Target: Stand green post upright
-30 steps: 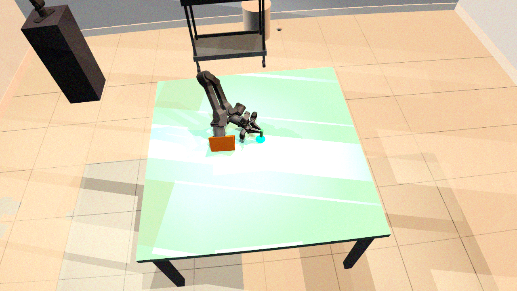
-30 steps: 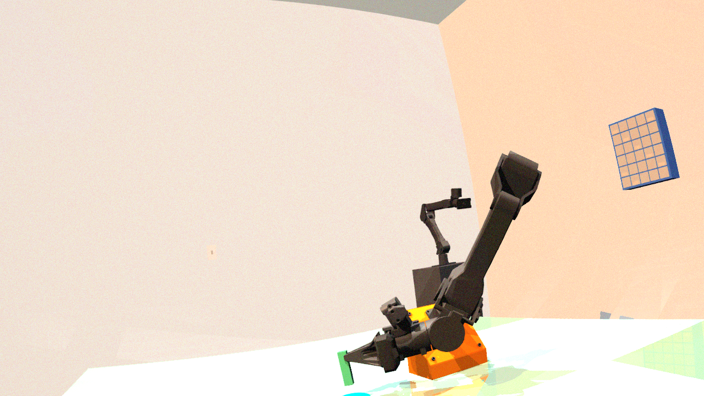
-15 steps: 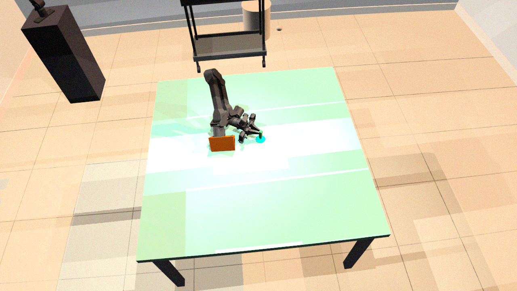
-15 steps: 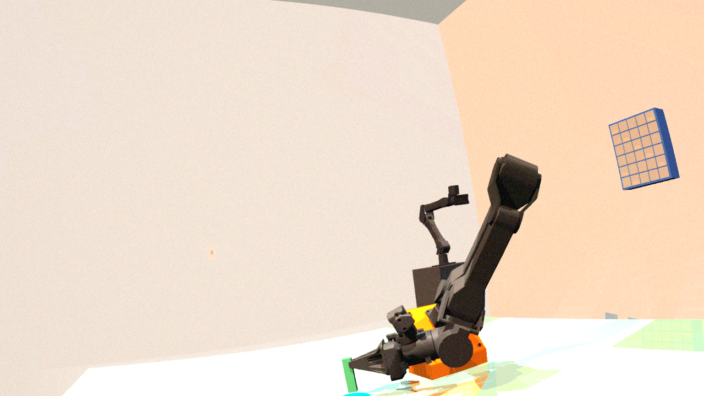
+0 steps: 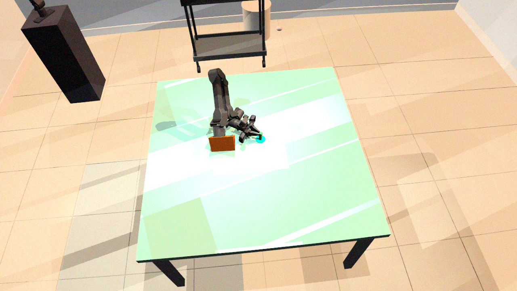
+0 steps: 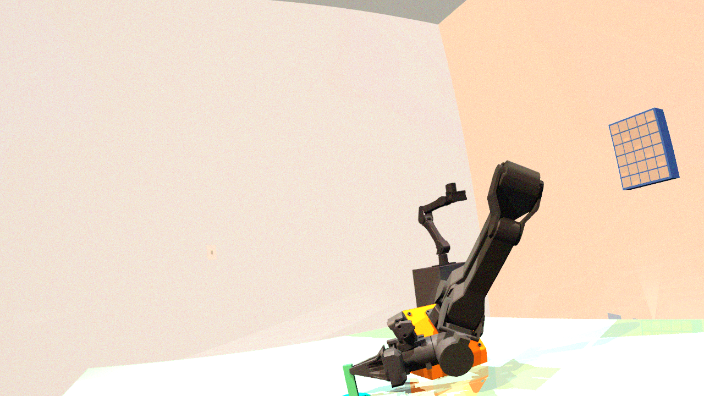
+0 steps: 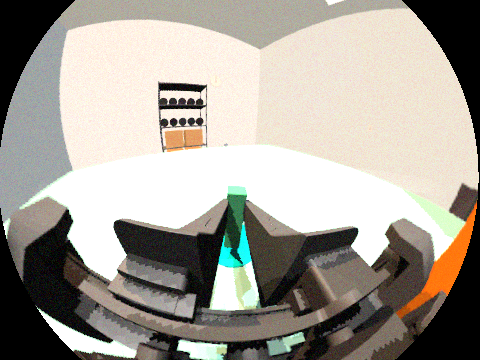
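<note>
The green post is 20 mm below my gripper tip. Also, from my gripper tip: cyan circle (60 mm below).
</note>
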